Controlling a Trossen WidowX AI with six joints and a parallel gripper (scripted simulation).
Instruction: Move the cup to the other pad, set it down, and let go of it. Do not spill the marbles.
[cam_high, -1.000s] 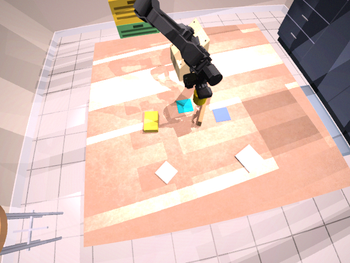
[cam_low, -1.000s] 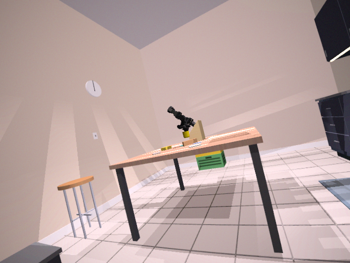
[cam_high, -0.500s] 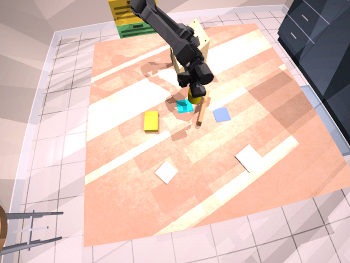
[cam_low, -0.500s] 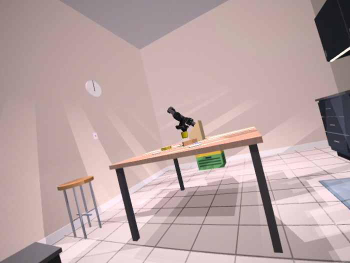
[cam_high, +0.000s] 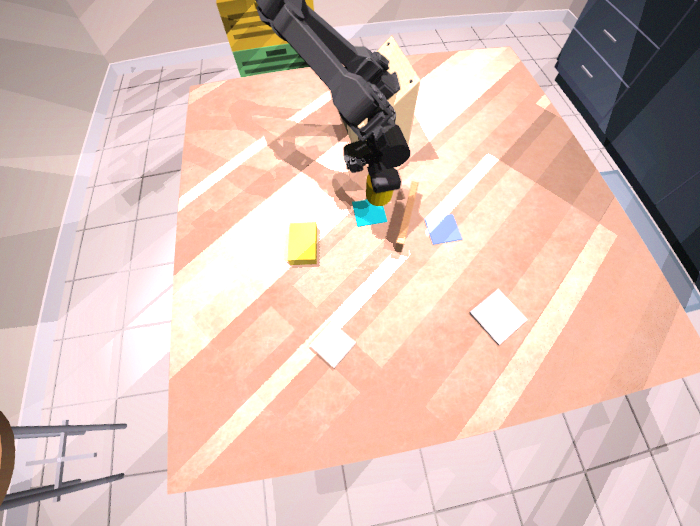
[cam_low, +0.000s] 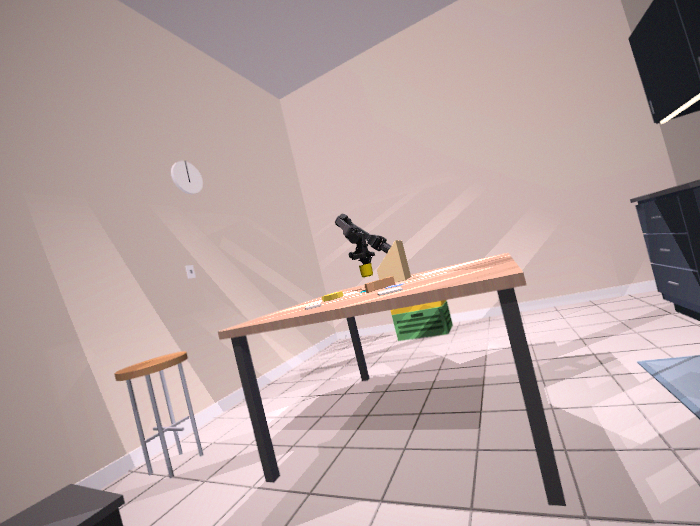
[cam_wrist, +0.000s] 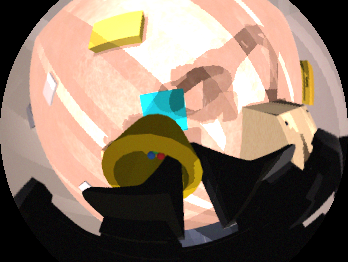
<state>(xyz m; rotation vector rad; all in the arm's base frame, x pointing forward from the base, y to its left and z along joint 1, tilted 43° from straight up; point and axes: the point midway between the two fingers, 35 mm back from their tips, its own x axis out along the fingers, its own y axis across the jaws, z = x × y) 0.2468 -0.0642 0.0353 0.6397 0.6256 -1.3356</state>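
Right now my gripper tip is 120 mm above the cyan pad, 20 mm to the left of it and 20 mm short of it. From my gripper tip the other things lie so: pale blue pad: 170 mm to the left, 120 mm below, 100 mm ahead; yellow cup: 20 mm ahead; low wooden bar: 100 mm below, 80 mm to the left, 60 mm ahead.
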